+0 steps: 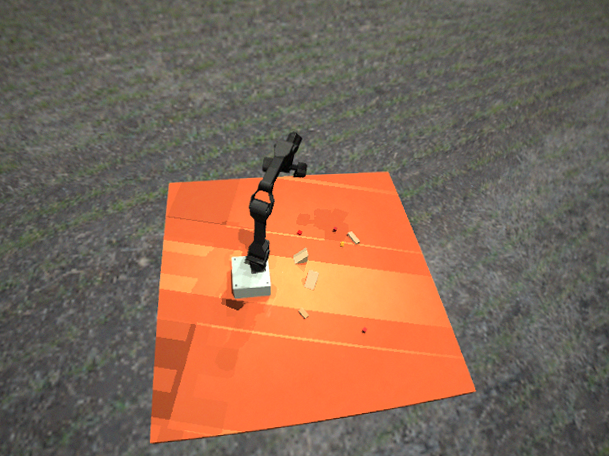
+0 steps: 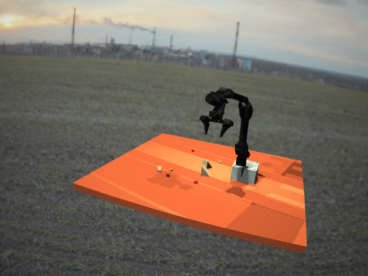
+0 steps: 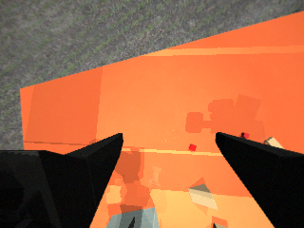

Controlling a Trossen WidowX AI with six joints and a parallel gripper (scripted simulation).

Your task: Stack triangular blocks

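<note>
Now: gripper tip 5 cm short of the tan triangular block, 25 cm to the left of it and 33 cm above it. Round my gripper tip: tan block (2 cm behind, 52 cm to the right, 34 cm below); tan bar (34 cm ahead, 19 cm to the right, 33 cm below); yellow cube (27 cm ahead, 21 cm to the right, 34 cm below).
</note>
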